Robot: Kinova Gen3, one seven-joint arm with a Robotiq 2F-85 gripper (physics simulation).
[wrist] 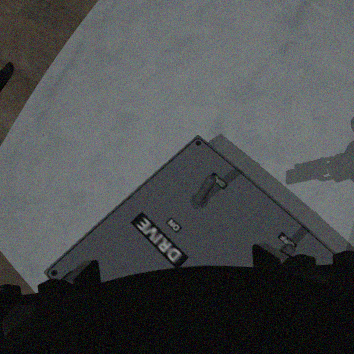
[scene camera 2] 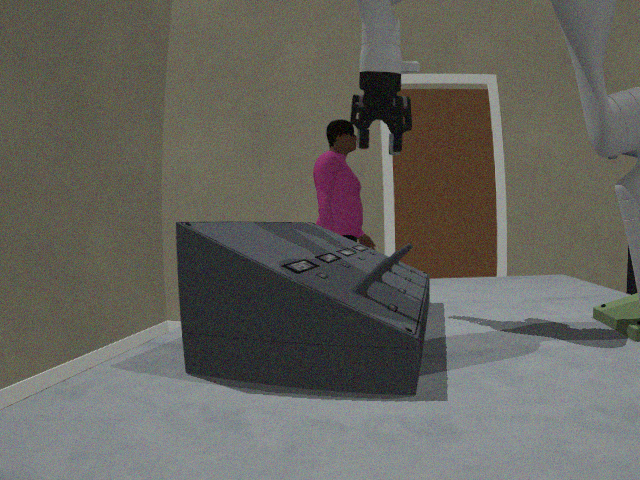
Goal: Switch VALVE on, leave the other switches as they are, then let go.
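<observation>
A dark grey sloped switch console stands on the table. In scene camera 2 its nearest lever leans toward the low front edge; the levers behind it are hard to separate. In the wrist view the DRIVE label and the DRIVE lever show near a corner. Part of the neighbouring lever, at the VALVE position, shows at the lower right; the VALVE label is hidden behind the gripper. My gripper is open and empty, high above the console, touching nothing.
A person in a pink top stands behind the console, before a brown door. The arm's green base is at the right of the table. The arm's shadow falls beside the console.
</observation>
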